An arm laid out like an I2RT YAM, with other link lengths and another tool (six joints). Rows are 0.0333 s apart.
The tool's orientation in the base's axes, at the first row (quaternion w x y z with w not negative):
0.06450 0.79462 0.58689 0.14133
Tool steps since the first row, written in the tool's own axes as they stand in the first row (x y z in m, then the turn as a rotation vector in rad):
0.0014 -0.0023 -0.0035 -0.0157 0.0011 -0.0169
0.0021 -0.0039 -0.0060 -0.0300 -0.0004 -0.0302
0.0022 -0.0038 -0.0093 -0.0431 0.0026 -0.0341
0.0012 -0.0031 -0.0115 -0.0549 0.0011 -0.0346
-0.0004 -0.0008 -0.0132 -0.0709 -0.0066 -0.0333
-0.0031 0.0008 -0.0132 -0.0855 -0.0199 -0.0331
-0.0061 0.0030 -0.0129 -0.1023 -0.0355 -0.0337
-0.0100 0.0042 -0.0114 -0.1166 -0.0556 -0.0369
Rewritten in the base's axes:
-0.0028 0.0018 0.0029 -0.0083 -0.0163 0.0140
-0.0048 0.0028 0.0050 -0.0176 -0.0303 0.0242
-0.0057 0.0027 0.0082 -0.0196 -0.0439 0.0267
-0.0060 0.0014 0.0103 -0.0243 -0.0547 0.0251
-0.0048 -0.0010 0.0123 -0.0353 -0.0675 0.0194
-0.0041 -0.0040 0.0123 -0.0513 -0.0774 0.0134
-0.0028 -0.0075 0.0122 -0.0703 -0.0887 0.0073
-0.0023 -0.0115 0.0105 -0.0935 -0.0964 0.0028

